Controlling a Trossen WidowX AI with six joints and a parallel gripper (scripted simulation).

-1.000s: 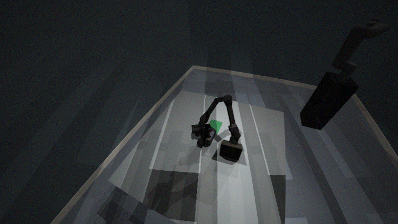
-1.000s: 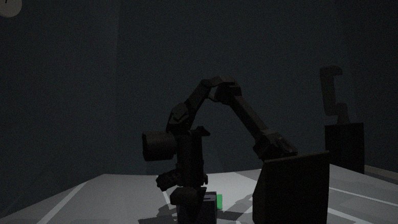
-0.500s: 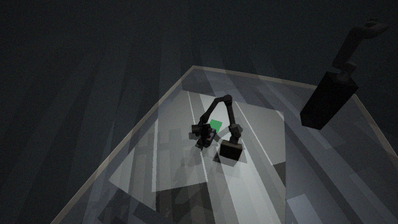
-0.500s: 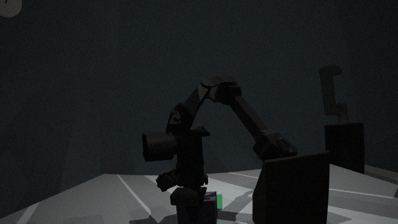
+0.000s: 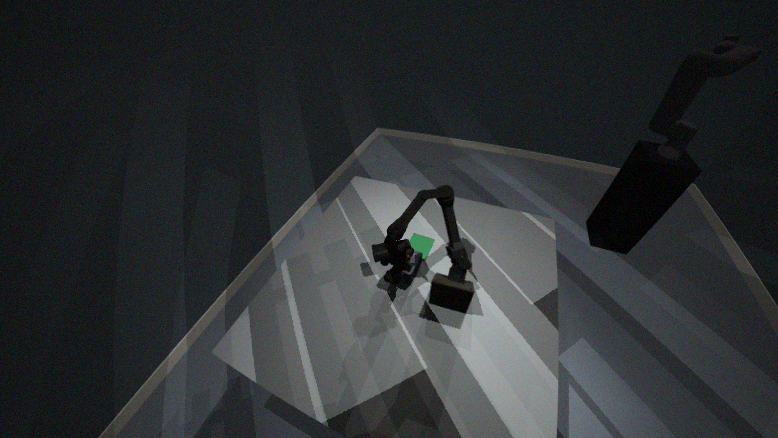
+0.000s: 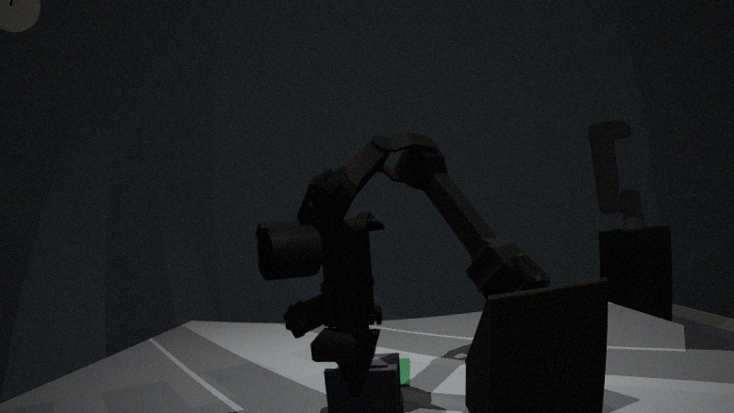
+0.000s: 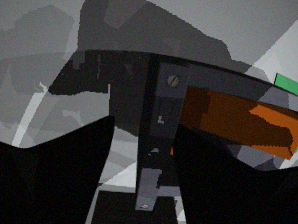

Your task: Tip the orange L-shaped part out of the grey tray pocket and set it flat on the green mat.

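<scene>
Now: the orange L-shaped part 50 mm to the right of my gripper tip and 20 mm below it. From my gripper tip the other things lie so: green mat 230 mm to the right, 80 mm below, 10 mm behind.
</scene>
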